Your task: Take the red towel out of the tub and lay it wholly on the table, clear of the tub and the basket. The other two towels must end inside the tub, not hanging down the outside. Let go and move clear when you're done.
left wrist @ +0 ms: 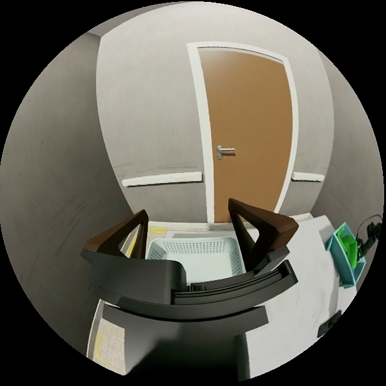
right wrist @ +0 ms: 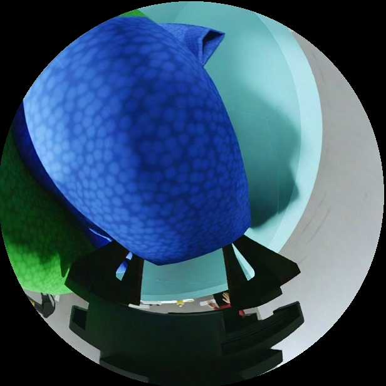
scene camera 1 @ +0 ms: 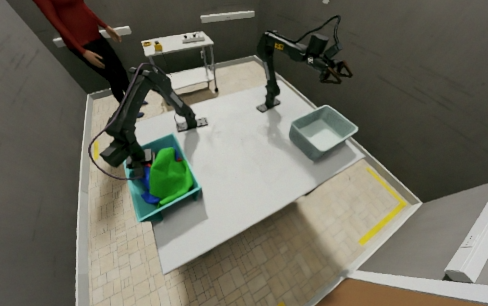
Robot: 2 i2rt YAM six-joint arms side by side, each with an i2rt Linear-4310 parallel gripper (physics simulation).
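The teal tub (scene camera 1: 172,204) (left wrist: 340,265) (right wrist: 280,100) holds the crumpled green towel (scene camera 1: 170,175) (left wrist: 351,252) (right wrist: 35,225) on top and the blue towel (scene camera 1: 149,197) (right wrist: 150,150) at the picture's left side. Small patches of the red towel (scene camera 1: 179,159) show at the green towel's far edge and near the right gripper; most of it is hidden. My right gripper (scene camera 1: 136,172) (right wrist: 184,225) is low in the tub's far-left part, its fingers partly open, with the blue towel filling the view in front of them. My left gripper (scene camera 1: 346,72) (left wrist: 186,208) is open and empty, high above the basket side.
The pale grey-green basket (scene camera 1: 306,145) (left wrist: 195,246) stands empty at the right end of the white table (scene camera 1: 250,165) (left wrist: 300,280). The tub stands at the table's left edge. A white cart (scene camera 1: 175,47) and a standing person (scene camera 1: 75,30) are beyond the table.
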